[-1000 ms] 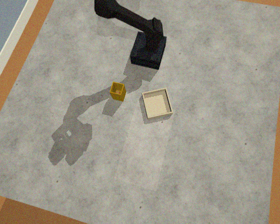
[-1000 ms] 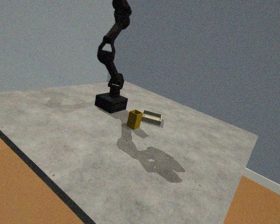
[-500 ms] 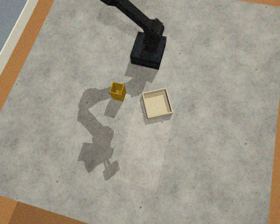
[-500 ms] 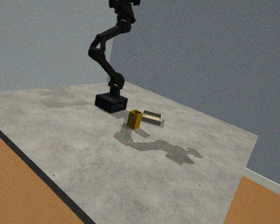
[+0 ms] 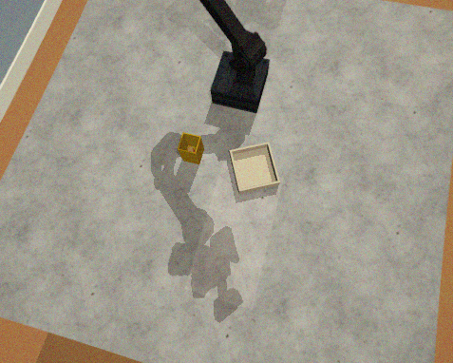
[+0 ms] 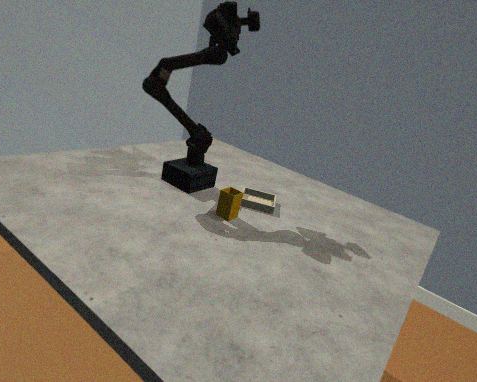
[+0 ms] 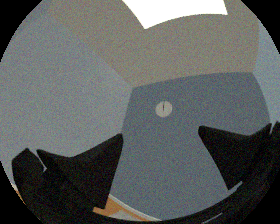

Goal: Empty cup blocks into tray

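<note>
Right now my gripper tip is 61 cm above the tan block, 35 cm short of it and 25 cm to the left of it. From my gripper tip the other things lie so: square yellow cup: 63 cm below, 35 cm ahead, 25 cm to the right.
</note>
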